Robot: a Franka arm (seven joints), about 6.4 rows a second.
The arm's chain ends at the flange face. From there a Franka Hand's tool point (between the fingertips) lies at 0.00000 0.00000 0.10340 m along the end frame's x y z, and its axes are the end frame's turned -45 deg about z.
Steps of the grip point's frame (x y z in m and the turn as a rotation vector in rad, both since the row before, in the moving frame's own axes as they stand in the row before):
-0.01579 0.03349 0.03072 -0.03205 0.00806 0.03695
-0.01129 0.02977 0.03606 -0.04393 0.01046 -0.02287
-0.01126 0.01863 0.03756 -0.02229 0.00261 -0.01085
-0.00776 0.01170 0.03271 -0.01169 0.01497 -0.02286
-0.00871 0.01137 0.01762 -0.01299 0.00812 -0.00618
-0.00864 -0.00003 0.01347 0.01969 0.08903 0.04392
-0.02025 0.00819 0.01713 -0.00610 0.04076 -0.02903
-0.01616 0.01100 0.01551 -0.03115 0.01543 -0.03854
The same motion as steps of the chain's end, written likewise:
0.00962 0.03304 0.03078 -0.01696 0.02836 0.03695
0.00906 0.02663 0.03617 -0.02367 0.03846 -0.02287
0.00338 0.01971 0.03759 -0.01392 0.01761 -0.01085
0.00084 0.01402 0.03273 0.00232 0.01885 -0.02286
0.00034 0.01385 0.01763 -0.00344 0.01493 -0.00618
-0.01137 0.01391 0.01390 0.07688 0.04903 0.04392
-0.01192 0.02269 0.01722 0.02451 0.03314 -0.02903
-0.00707 0.01812 0.01557 -0.01112 0.03294 -0.03854

